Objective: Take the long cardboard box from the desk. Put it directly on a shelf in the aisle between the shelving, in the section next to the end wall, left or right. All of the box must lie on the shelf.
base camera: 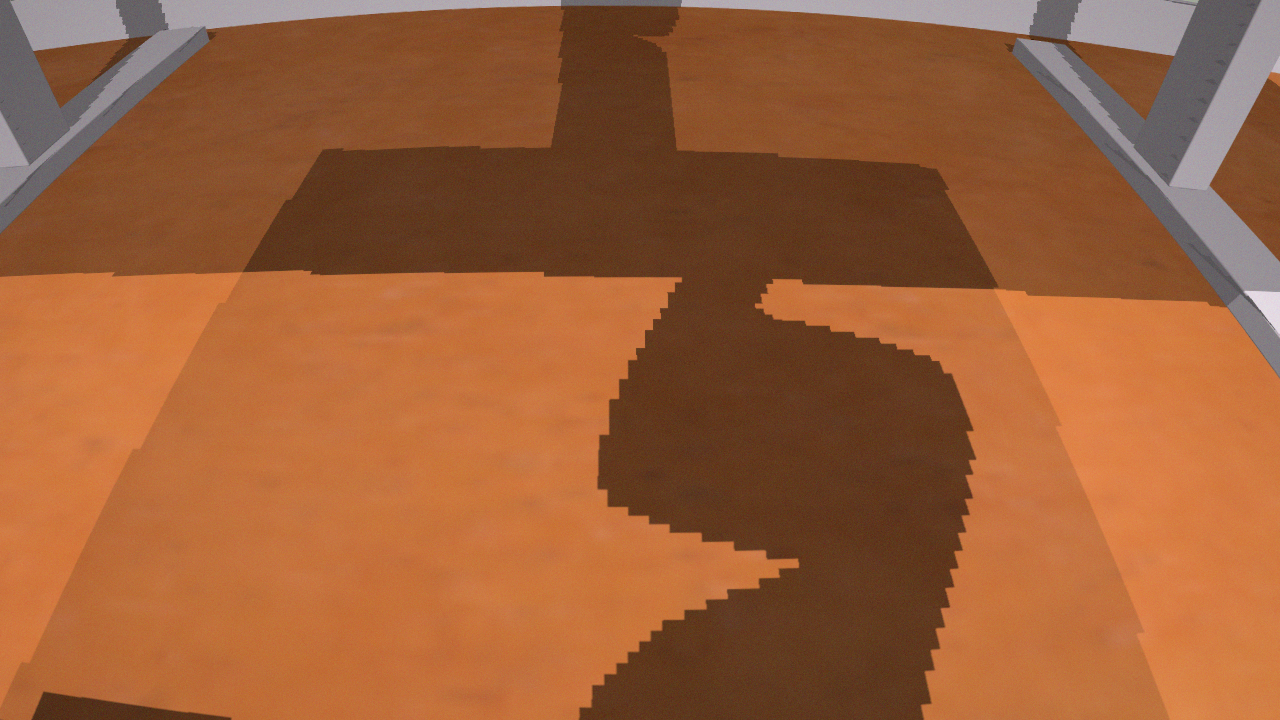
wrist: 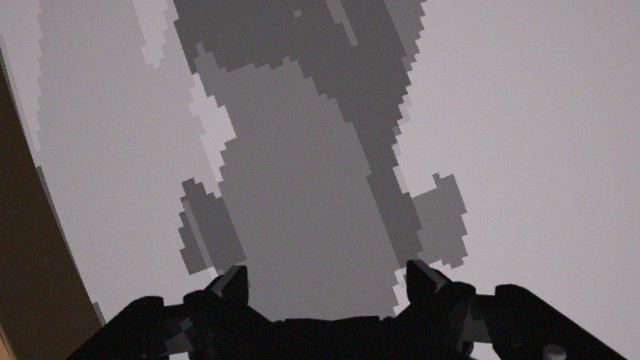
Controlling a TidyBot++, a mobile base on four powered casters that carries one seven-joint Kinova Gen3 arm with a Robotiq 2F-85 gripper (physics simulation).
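Observation:
The long cardboard box shows in part at the left edge of the wrist view, with a dark brown shaded side and a small lighter tan piece at the bottom left corner. It lies slanted on the light grey desk top; its ends are out of view. My gripper is open and empty, above the desk top and to the right of the box. The arm's shadow falls on the desk top between and ahead of the fingers. The box and gripper do not show in the base camera view, and no aisle shelf can be made out.
In the base camera view, grey metal posts with floor bars stand at the left and right. Orange floor lies between them, with dark shadows across it. A pale wall runs along the back.

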